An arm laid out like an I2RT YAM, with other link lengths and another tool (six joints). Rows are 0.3 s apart.
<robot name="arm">
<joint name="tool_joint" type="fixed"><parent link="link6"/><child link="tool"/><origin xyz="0.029 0.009 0.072" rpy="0 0.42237 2.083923"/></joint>
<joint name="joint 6" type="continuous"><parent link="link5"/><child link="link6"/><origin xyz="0.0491 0 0.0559" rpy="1.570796 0 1.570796"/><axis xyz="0 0 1"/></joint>
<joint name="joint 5" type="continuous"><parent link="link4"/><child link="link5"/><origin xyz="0.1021 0.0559 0.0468" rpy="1.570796 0 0"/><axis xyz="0 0 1"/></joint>
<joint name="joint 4" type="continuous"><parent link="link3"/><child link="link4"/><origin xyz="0.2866 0.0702 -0.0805"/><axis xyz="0 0 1"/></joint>
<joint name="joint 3" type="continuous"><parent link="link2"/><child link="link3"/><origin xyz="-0.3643 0 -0.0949" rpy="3.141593 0 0"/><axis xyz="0 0 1"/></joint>
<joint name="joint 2" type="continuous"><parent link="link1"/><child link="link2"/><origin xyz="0.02 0.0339 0.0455" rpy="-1.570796 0 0"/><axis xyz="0 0 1"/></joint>
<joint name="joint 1" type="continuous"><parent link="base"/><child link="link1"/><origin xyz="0 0 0.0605"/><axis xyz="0 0 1"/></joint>
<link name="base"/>
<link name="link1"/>
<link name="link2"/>
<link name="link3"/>
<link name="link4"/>
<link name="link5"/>
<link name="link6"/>
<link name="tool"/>
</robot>
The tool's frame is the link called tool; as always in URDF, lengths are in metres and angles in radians. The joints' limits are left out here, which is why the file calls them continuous.
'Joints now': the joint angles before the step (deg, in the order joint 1, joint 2, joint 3, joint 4, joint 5, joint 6). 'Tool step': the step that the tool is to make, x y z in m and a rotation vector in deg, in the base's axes. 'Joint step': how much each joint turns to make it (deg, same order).
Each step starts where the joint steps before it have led.
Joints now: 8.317, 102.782, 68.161, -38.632, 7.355, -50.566
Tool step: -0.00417, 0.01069, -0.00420, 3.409, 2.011, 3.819
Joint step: 0.130, 0.001, 0.000, -1.268, -4.546, -2.536
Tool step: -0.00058, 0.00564, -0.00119, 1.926, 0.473, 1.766
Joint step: 0.044, -0.001, -0.001, -0.152, -2.361, -1.136
